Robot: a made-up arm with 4 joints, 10 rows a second.
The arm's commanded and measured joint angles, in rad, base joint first. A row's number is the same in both.
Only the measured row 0 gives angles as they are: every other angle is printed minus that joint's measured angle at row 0.
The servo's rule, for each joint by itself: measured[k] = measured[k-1] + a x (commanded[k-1-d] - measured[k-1]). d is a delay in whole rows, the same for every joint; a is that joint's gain. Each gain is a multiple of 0.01, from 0.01 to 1. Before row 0 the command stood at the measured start. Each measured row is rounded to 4 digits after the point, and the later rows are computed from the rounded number. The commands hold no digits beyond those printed.
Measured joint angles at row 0:
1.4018 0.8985 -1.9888 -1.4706
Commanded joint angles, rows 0 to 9:
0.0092 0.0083 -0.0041 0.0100
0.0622 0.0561 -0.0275 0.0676
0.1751 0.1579 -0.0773 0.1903
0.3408 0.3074 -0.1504 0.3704
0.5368 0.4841 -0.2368 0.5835
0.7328 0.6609 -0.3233 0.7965
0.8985 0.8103 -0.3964 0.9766
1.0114 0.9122 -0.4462 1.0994
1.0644 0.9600 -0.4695 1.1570
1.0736 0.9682 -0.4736 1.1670
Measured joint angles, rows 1 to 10:
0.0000 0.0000 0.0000 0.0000
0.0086 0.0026 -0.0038 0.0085
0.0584 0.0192 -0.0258 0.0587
0.1669 0.0622 -0.0737 0.1706
0.3286 0.1382 -0.1450 0.3404
0.5222 0.2454 -0.2304 0.5470
0.7181 0.3742 -0.3168 0.7591
0.8859 0.5094 -0.3908 0.9440
1.0026 0.6343 -0.4423 1.0761
1.0601 0.7353 -0.4676 1.1449
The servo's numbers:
d 1
a 0.93 0.31 0.93 0.85

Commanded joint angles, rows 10 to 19:
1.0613 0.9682 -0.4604 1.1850
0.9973 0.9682 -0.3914 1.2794
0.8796 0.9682 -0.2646 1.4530
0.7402 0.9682 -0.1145 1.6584
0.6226 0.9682 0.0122 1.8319
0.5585 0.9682 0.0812 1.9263
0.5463 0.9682 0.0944 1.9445
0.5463 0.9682 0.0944 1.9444
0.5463 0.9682 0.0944 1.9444
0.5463 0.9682 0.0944 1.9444
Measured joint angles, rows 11 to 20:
1.0727 0.8075 -0.4732 1.1637
1.0621 0.8573 -0.4613 1.1818
1.0018 0.8917 -0.3963 1.2648
0.8882 0.9154 -0.2738 1.4248
0.7506 0.9318 -0.1257 1.6234
0.6316 0.9431 0.0025 1.8006
0.5636 0.9509 0.0757 1.9074
0.5475 0.9563 0.0931 1.9389
0.5464 0.9600 0.0943 1.9436
0.5463 0.9625 0.0944 1.9443

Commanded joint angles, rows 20 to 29:
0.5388 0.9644 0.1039 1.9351
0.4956 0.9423 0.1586 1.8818
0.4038 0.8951 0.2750 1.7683
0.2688 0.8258 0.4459 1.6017
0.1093 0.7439 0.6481 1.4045
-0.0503 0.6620 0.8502 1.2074
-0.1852 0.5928 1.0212 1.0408
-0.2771 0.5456 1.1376 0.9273
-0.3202 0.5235 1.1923 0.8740
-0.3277 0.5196 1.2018 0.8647
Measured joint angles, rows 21 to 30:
0.5463 0.9643 0.0944 1.9444
0.5393 0.9643 0.1032 1.9365
0.4987 0.9575 0.1547 1.8900
0.4104 0.9382 0.2666 1.7866
0.2787 0.9034 0.4333 1.6294
0.1212 0.8540 0.6331 1.4382
-0.0383 0.7945 0.8350 1.2420
-0.1749 0.7320 1.0082 1.0710
-0.2699 0.6742 1.1285 0.9489
-0.3167 0.6275 1.1878 0.8852

